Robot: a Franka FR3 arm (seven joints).
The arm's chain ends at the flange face. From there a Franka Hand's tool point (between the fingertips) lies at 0.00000 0.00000 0.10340 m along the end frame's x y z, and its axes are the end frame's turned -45 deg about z.
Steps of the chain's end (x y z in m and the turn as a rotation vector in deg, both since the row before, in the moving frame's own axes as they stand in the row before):
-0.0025, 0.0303, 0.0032, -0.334, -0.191, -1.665
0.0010, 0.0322, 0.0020, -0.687, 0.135, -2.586
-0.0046, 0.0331, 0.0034, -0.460, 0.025, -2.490
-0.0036, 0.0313, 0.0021, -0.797, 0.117, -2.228
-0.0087, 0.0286, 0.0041, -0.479, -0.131, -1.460
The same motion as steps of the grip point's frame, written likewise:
-0.0239, 0.0198, 0.0032, -0.101, -0.371, -1.665
-0.0227, 0.0245, 0.0020, -0.581, -0.390, -2.586
-0.0272, 0.0208, 0.0034, -0.343, -0.308, -2.490
-0.0255, 0.0208, 0.0021, -0.646, -0.481, -2.228
-0.0271, 0.0145, 0.0041, -0.246, -0.431, -1.460

